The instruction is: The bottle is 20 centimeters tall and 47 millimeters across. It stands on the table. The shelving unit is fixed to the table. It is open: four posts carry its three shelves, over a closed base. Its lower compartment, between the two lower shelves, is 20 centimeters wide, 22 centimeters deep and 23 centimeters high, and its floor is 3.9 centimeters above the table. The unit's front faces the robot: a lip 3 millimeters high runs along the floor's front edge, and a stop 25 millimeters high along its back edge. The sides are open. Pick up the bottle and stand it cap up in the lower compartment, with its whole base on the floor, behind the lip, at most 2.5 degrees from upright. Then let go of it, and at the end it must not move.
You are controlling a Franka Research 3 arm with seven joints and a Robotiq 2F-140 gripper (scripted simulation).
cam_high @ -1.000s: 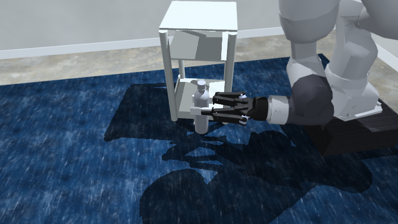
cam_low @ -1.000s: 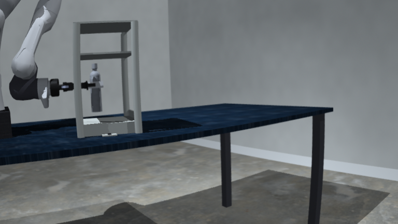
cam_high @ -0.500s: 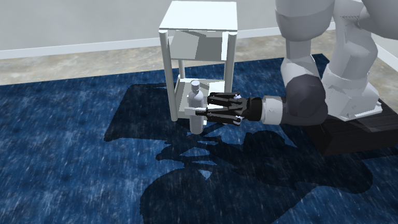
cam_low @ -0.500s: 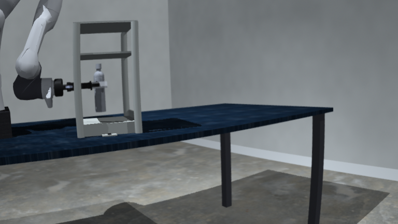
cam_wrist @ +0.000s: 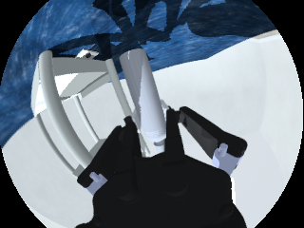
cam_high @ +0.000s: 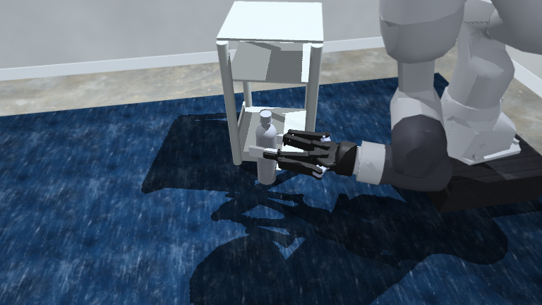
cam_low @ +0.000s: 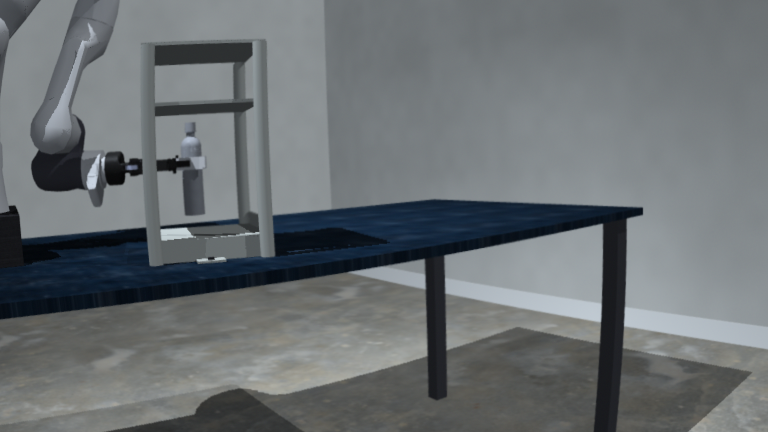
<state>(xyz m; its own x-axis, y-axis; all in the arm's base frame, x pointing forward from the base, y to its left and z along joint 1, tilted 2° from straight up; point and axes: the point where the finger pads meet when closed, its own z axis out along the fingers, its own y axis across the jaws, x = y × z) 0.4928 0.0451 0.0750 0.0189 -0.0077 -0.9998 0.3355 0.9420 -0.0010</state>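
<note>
Now: hand 4 cm past the white shelving unit, 20 cm to the left of it and 2 cm below it.
</note>
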